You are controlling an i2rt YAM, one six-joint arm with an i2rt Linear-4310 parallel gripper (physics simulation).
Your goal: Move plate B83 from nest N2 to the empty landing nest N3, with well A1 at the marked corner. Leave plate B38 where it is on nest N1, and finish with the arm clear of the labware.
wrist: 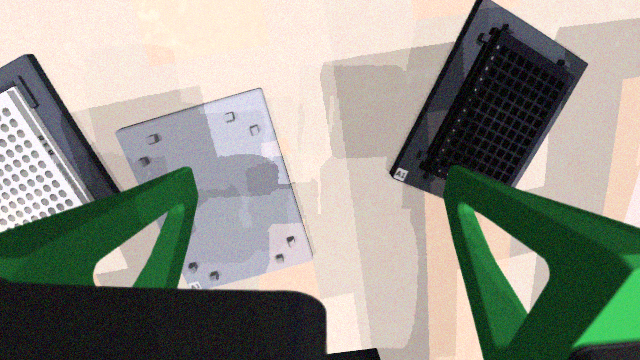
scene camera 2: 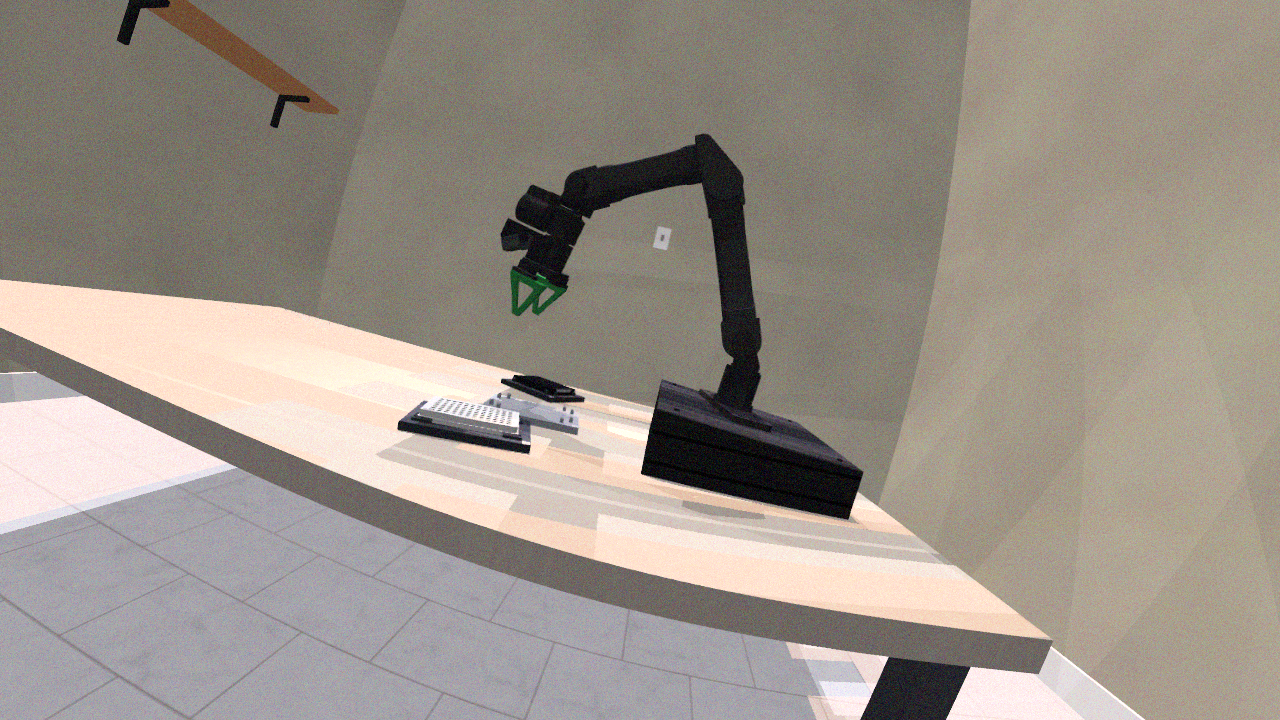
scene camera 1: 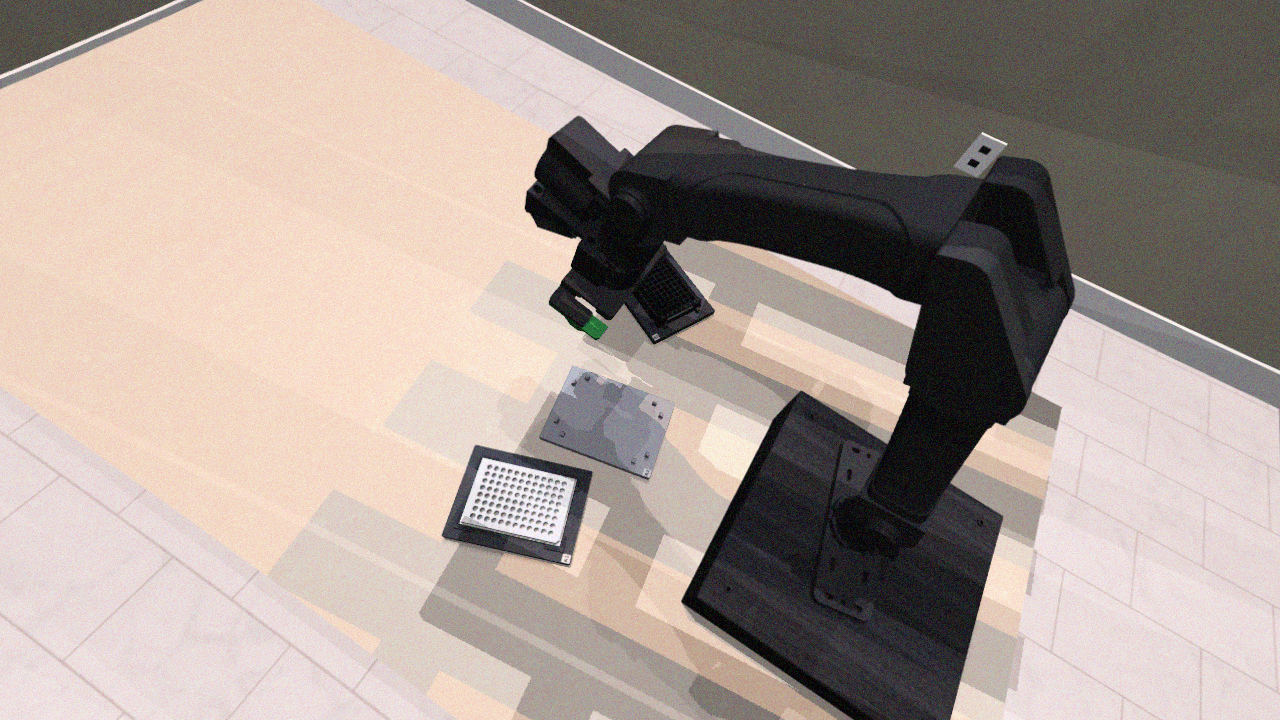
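Note:
My gripper [scene camera 1: 591,327] [scene camera 2: 527,312] [wrist: 320,180] is open and empty, high above the table. In the wrist view its green fingertips lie over the empty nest and the black plate's nest, far above both. The grey empty nest [scene camera 1: 608,420] [scene camera 2: 547,412] [wrist: 240,215] is in the middle, with small pegs and a corner label. A white well plate [scene camera 1: 519,501] [scene camera 2: 469,413] [wrist: 30,170] sits in a dark nest [scene camera 1: 581,501] [wrist: 65,120]; its side code is too small to read surely. A black well plate [scene camera 1: 666,288] [wrist: 505,110] sits in another dark nest [wrist: 437,115] marked A1. Its code is unreadable.
The arm's black base block [scene camera 1: 760,582] [scene camera 2: 751,456] stands on the table to the right of the nests in both scene views. A wooden wall shelf [scene camera 2: 232,49] is at the upper left. The arm reaches over from the base, high above the table.

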